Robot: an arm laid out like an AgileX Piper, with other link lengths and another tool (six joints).
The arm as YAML. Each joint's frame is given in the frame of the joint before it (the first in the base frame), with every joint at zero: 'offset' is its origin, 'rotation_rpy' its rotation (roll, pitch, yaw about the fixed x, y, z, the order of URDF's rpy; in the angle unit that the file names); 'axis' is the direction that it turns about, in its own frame. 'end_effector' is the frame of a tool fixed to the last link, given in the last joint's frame.
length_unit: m
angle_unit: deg
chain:
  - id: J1
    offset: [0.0, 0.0, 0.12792]
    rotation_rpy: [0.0, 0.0, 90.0]
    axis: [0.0, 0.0, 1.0]
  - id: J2
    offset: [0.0, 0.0, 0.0]
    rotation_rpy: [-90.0, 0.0, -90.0]
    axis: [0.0, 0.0, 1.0]
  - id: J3
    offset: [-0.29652, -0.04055, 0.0]
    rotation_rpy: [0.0, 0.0, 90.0]
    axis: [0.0, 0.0, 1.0]
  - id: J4
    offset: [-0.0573, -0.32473, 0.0]
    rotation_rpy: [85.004, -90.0, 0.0]
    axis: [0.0, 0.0, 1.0]
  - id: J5
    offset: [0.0, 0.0, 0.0]
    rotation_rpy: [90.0, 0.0, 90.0]
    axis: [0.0, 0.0, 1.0]
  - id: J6
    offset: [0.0, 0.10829, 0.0]
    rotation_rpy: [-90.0, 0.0, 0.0]
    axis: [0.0, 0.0, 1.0]
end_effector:
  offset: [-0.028, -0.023, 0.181]
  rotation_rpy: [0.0, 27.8, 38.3]
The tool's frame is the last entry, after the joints.
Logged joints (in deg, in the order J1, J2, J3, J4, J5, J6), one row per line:
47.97 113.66 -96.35 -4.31 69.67 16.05
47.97 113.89 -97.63 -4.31 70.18 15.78
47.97 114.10 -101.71 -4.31 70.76 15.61
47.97 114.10 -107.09 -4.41 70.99 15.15
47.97 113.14 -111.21 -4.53 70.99 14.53
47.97 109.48 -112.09 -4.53 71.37 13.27
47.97 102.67 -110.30 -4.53 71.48 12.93
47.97 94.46 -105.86 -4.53 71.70 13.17
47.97 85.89 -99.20 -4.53 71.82 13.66
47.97 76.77 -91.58 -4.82 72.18 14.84
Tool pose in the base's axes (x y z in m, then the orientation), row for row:
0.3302 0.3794 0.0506 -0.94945 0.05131 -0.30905 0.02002
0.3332 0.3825 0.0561 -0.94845 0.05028 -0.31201 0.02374
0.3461 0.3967 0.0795 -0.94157 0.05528 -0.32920 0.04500
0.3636 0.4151 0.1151 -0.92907 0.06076 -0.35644 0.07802
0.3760 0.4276 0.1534 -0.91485 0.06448 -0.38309 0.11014
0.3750 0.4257 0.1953 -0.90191 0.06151 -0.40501 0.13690
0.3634 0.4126 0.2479 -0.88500 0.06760 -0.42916 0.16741
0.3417 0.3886 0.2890 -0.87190 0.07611 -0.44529 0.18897
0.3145 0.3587 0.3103 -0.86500 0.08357 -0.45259 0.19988
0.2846 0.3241 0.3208 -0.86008 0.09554 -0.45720 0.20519
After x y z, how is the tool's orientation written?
As a quaternion, x y z w.
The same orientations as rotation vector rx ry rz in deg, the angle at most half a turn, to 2 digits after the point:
-168.76 9.12 -54.93
-168.19 8.92 -55.33
-164.79 9.68 -57.62
-159.40 10.42 -61.16
-154.04 10.86 -64.50
-149.56 10.20 -67.16
-144.28 11.02 -69.96
-140.48 12.26 -71.74
-138.55 13.39 -72.49
-137.37 15.26 -73.02

